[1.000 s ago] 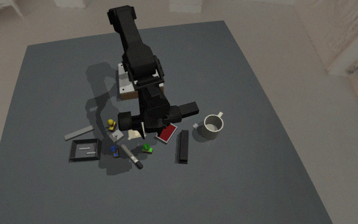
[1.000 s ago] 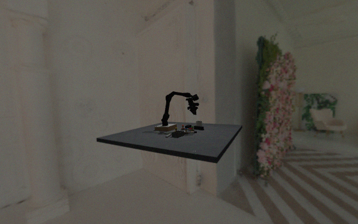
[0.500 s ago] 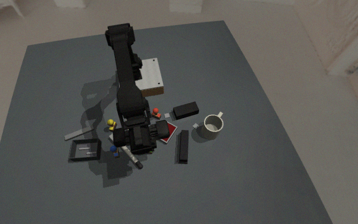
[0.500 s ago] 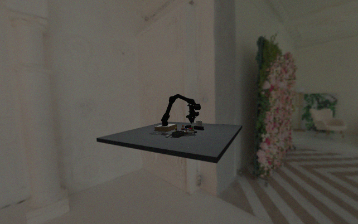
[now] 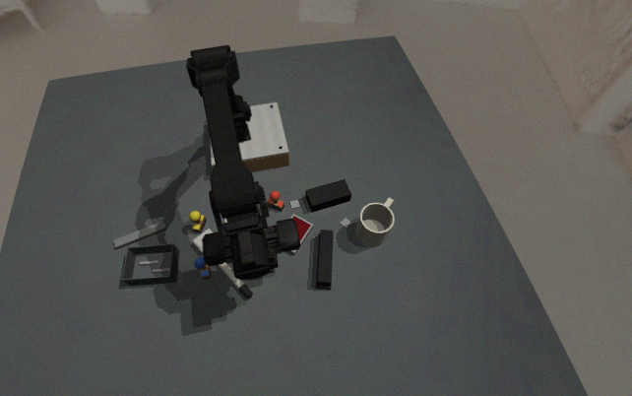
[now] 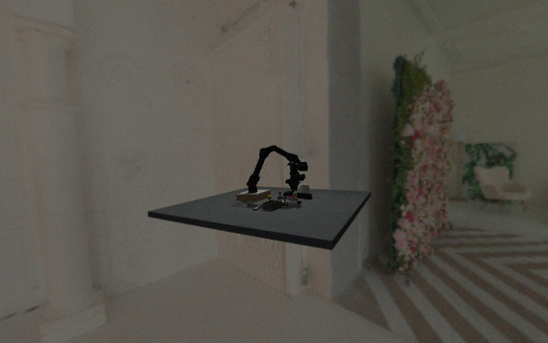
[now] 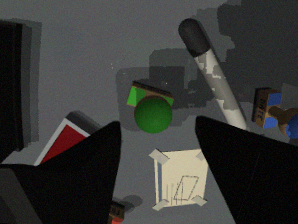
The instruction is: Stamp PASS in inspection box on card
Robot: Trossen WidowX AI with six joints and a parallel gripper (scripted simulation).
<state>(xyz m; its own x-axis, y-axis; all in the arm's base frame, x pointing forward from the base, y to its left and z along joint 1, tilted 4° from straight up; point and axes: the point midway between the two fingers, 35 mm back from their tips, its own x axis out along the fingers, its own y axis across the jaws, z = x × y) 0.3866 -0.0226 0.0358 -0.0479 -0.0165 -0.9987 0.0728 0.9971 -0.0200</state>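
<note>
Right now the green-knobbed stamp is 60 mm below my gripper tip. Round my gripper tip: red ink pad 60 mm behind, 100 mm to the left, 70 mm below; then white marker 20 mm ahead, 60 mm to the right, 70 mm below; then blue stamp 30 mm behind, 130 mm to the right, 60 mm below.
</note>
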